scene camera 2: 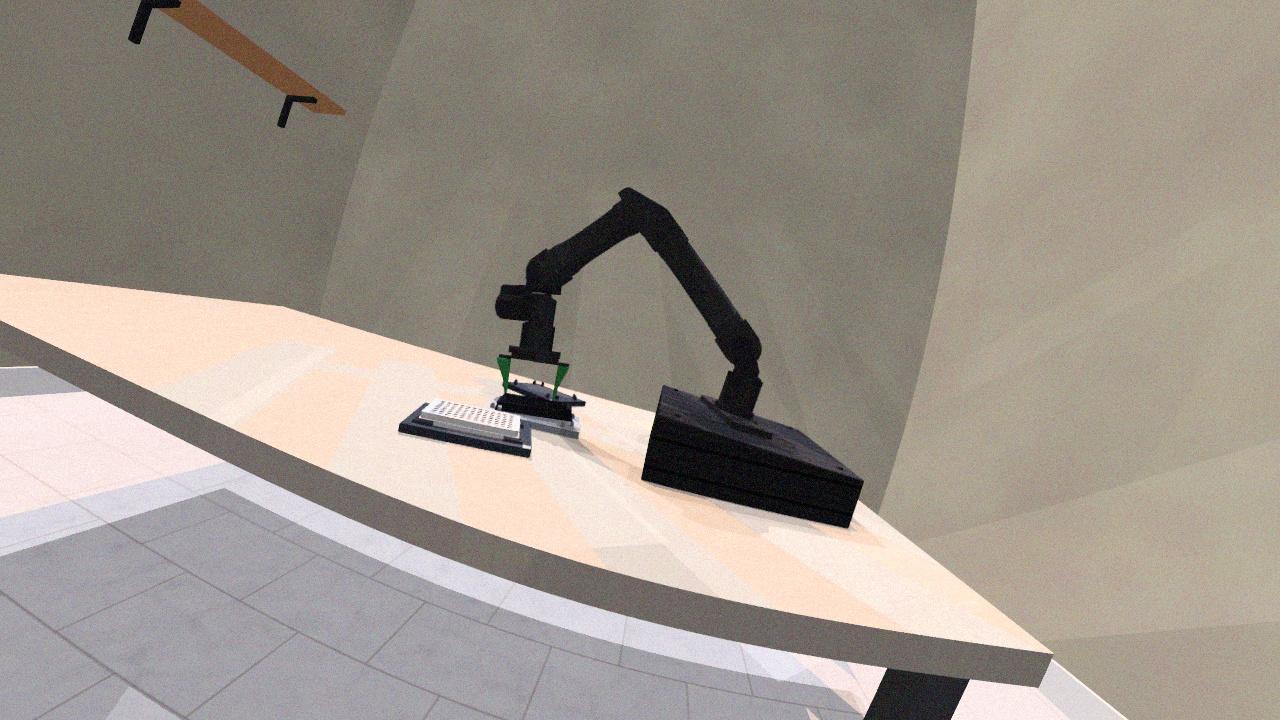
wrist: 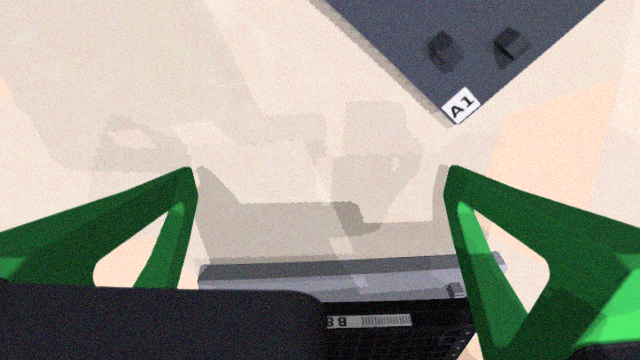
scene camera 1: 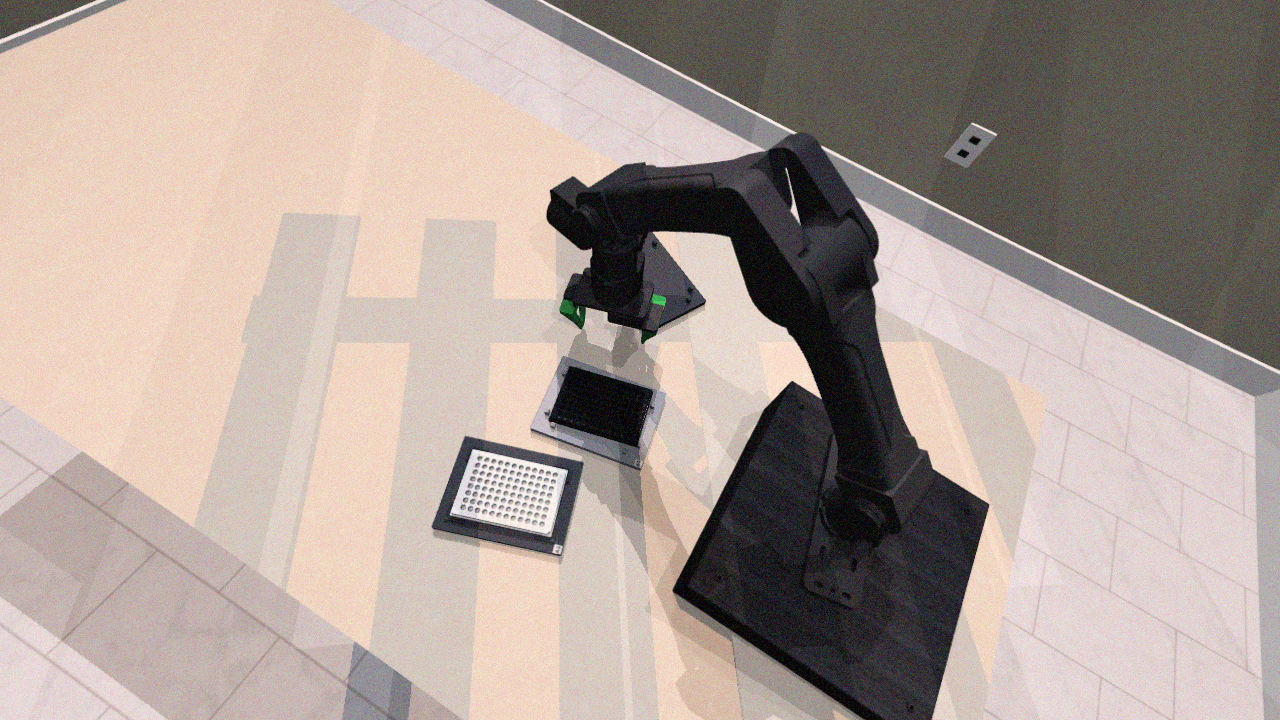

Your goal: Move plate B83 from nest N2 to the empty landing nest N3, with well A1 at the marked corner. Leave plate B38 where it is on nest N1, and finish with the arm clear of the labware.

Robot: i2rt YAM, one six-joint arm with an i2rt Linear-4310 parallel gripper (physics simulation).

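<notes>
My gripper is open and empty, low over the table between nests N2 and N3. Black plate B83 sits on light grey nest N2. Its label shows upside down and partly hidden in the wrist view. Nest N3 is dark, turned diagonally and empty, partly hidden behind the gripper in scene camera 1; its A1 tag marks the near corner. White plate B38 sits on dark nest N1.
The arm's black base block stands to the right of the nests. The arm arches from it over to the nests. A wall shelf hangs at the upper left in scene camera 2, far from the arm.
</notes>
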